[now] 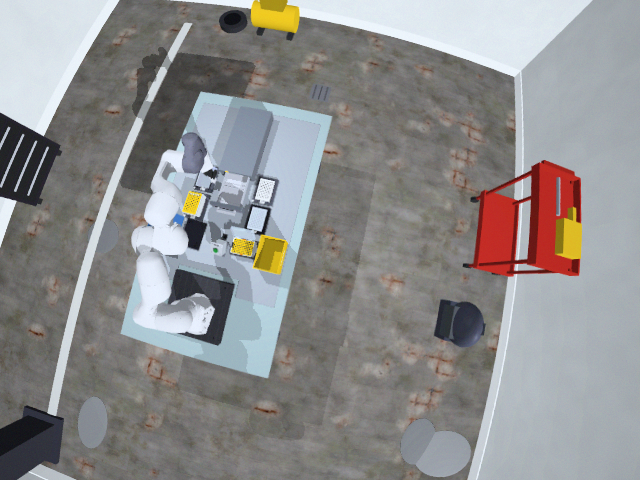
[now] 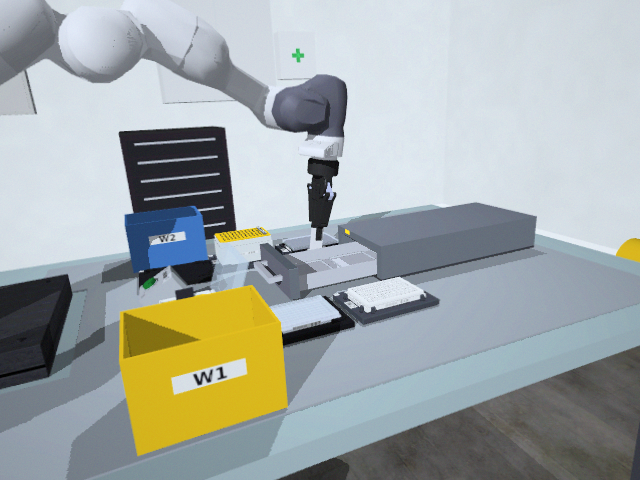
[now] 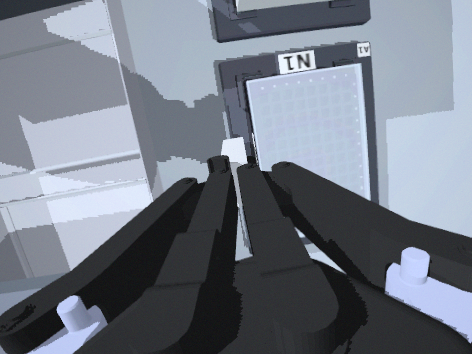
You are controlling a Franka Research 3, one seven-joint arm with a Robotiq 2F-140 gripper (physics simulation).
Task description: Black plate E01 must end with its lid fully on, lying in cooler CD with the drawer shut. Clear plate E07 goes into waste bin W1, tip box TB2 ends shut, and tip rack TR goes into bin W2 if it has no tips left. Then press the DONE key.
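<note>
My gripper [image 2: 319,235] [image 3: 235,154] is shut and empty, pointing down at the left edge of the clear-topped plate [image 3: 307,115] in nest N1 [image 3: 232,92]; contact is unclear. A pale piece shows at the fingertips. The cooler [image 1: 248,139] [image 2: 454,232] has its drawer [image 1: 230,191] [image 2: 281,271] open. A tip box [image 1: 242,246] stands with its clear lid [image 2: 230,273] raised. A yellow-topped rack [image 1: 193,203] [image 2: 242,235] stands by bin W2 [image 1: 178,221] [image 2: 165,242]; its tips cannot be told. Bin W1 [image 2: 209,403] is yellow. The green key [image 1: 215,250] [image 2: 148,283] is visible. E01 and E07 labels are unreadable.
A white plate [image 1: 266,189] [image 2: 385,292] and a pale plate in a black nest [image 1: 257,219] [image 2: 307,312] stand on the drawer's other side. A black pad [image 1: 195,234] [image 2: 193,271] lies by W2. The cooler body and open drawer stand close to the gripper.
</note>
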